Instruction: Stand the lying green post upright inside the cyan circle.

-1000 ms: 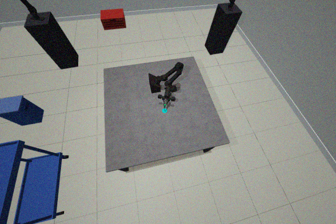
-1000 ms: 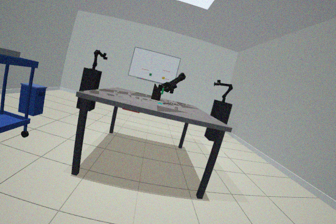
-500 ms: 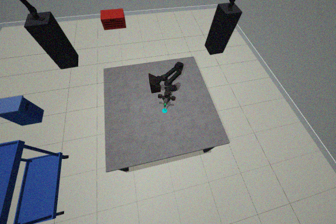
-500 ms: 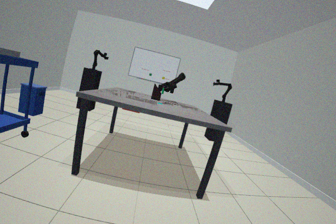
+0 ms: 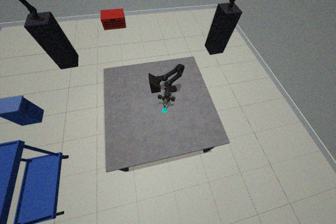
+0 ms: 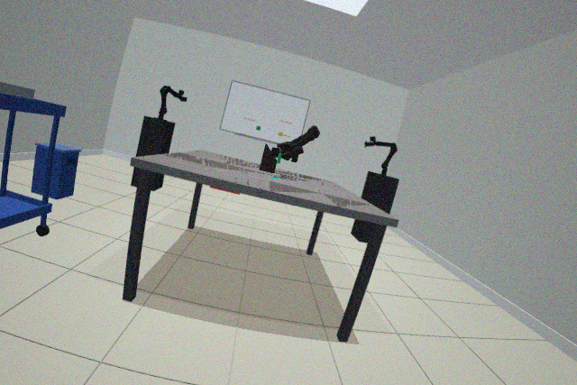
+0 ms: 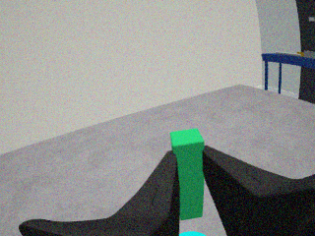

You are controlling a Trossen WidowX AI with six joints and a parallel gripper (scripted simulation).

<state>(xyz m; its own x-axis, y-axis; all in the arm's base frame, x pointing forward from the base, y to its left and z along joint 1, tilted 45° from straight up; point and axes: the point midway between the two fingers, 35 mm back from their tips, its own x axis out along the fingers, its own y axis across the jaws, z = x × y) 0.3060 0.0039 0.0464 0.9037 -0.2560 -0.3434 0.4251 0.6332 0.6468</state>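
The cyan circle lies 15 cm below my gripper tip. From my gripper tip the other things lie so: green post 2 cm below.
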